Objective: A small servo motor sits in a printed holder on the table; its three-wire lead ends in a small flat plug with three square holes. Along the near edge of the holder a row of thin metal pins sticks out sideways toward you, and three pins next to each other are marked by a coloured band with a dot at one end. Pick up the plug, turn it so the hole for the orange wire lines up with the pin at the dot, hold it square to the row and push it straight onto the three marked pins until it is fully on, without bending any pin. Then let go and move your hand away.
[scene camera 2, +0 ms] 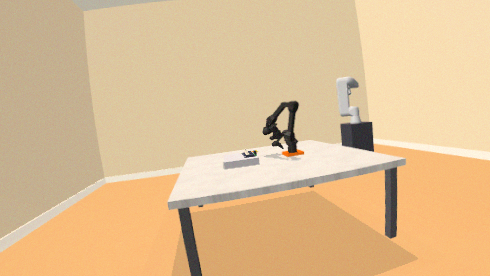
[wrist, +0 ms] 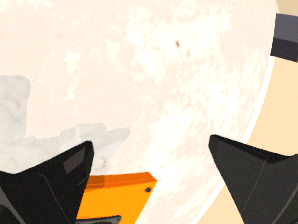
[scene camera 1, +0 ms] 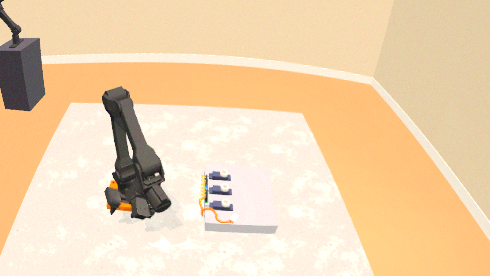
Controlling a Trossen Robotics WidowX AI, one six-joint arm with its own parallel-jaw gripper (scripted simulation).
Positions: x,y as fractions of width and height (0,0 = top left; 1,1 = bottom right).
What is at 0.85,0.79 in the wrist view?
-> The gripper.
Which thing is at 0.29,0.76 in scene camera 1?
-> The gripper.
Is the gripper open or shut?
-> Open.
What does the gripper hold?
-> Nothing.
